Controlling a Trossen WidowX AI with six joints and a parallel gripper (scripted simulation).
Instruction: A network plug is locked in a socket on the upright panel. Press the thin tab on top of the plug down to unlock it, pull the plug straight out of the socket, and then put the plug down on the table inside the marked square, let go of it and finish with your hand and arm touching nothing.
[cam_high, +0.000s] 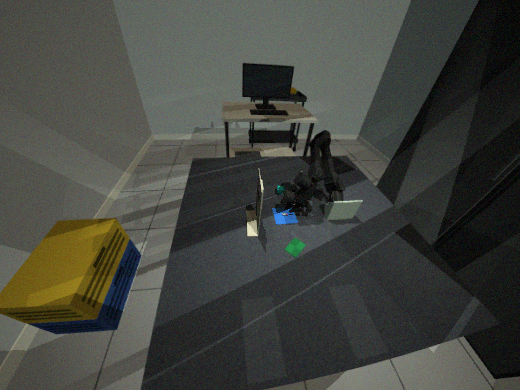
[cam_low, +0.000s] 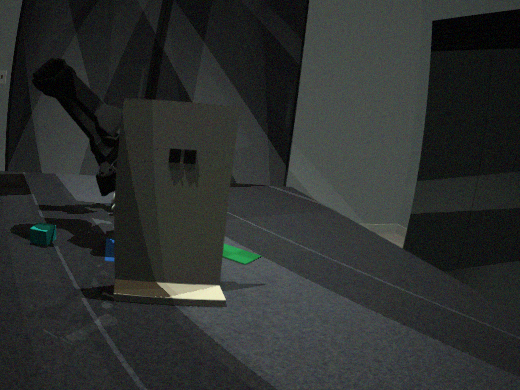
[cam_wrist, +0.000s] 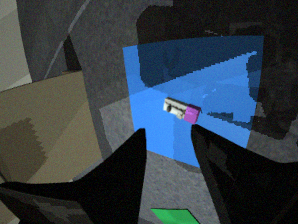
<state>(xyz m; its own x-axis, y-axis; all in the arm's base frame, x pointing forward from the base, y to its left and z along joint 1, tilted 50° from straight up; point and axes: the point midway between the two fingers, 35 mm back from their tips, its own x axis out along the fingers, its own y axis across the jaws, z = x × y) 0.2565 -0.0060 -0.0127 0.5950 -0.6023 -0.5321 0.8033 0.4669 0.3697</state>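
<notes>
The purple-and-white plug is 1 cm ahead of my gripper tip and 3 cm below it. Also, from my gripper tip: upright panel (17 cm ahead, 6 cm to the left, 9 cm above); then teal cube (1 cm behind, 20 cm to the right, 2 cm below).
</notes>
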